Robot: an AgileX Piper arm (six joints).
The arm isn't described. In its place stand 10 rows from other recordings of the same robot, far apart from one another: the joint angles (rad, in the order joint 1, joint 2, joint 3, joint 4, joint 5, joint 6), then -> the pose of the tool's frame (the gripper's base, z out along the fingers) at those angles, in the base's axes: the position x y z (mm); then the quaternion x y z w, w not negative.
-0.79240 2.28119 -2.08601 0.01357 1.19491 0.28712 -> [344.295, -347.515, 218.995, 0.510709, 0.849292, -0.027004, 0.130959]
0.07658 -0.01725 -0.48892 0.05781 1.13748 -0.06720 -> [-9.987, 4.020, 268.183, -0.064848, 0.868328, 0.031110, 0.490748]
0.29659 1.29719 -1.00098 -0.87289 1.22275 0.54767 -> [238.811, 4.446, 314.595, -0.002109, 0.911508, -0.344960, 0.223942]
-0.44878 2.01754 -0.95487 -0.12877 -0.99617 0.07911 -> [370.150, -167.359, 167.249, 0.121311, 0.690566, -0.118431, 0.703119]
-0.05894 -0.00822 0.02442 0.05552 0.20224 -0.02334 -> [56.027, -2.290, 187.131, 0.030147, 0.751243, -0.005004, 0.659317]
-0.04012 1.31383 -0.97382 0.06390 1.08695 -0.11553 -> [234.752, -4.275, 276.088, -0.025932, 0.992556, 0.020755, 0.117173]
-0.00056 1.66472 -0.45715 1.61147 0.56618 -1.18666 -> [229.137, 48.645, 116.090, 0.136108, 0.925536, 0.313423, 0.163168]
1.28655 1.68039 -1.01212 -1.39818 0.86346 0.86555 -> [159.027, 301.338, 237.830, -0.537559, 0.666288, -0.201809, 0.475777]
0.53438 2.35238 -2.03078 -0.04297 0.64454 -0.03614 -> [460.233, 269.644, 189.365, -0.275979, 0.899220, 0.066168, 0.332958]
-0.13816 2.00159 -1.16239 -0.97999 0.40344 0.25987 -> [390.809, -84.295, 136.538, -0.207141, 0.922537, -0.258471, 0.198015]
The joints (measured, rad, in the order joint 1, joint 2, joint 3, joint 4, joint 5, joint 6), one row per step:
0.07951, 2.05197, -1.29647, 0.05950, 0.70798, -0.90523
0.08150, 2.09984, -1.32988, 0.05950, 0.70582, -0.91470
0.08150, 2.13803, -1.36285, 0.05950, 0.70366, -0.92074
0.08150, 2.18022, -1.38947, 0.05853, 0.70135, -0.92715
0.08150, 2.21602, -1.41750, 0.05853, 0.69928, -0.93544
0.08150, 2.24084, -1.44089, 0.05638, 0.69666, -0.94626
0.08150, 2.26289, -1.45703, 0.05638, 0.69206, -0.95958
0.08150, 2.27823, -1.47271, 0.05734, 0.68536, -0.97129
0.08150, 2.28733, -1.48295, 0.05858, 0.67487, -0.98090
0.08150, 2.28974, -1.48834, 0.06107, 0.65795, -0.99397
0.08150, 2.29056, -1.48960, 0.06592, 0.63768, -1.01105
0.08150, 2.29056, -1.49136, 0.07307, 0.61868, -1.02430
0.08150, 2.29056, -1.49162, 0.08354, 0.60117, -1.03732
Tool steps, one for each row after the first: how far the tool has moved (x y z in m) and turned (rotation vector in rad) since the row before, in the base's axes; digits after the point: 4 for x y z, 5 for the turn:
0.0077, 0.0014, -0.0114, -0.00281, 0.01175, 0.01118
0.0074, 0.0006, -0.0080, -0.00140, 0.00273, 0.00584
0.0056, 0.0004, -0.0114, -0.00299, 0.01282, 0.00683
0.0057, 0.0005, -0.0087, -0.00186, 0.00526, 0.00808
0.0048, 0.0003, -0.0053, -0.00333, -0.00186, 0.01196
0.0033, 0.0003, -0.0058, -0.00237, 0.00065, 0.01294
0.0036, 0.0003, -0.0031, -0.00083, -0.00754, 0.01063
0.0029, 0.0003, -0.0015, -0.00015, -0.01201, 0.00819
0.0027, 0.0003, 0.0004, 0.00042, -0.02039, 0.01043
0.0021, 0.0003, 0.0003, 0.00100, -0.02131, 0.01254
0.0021, 0.0005, 0.0008, 0.00324, -0.02106, 0.00721
0.0016, 0.0006, 0.0005, 0.00529, -0.01793, 0.00472

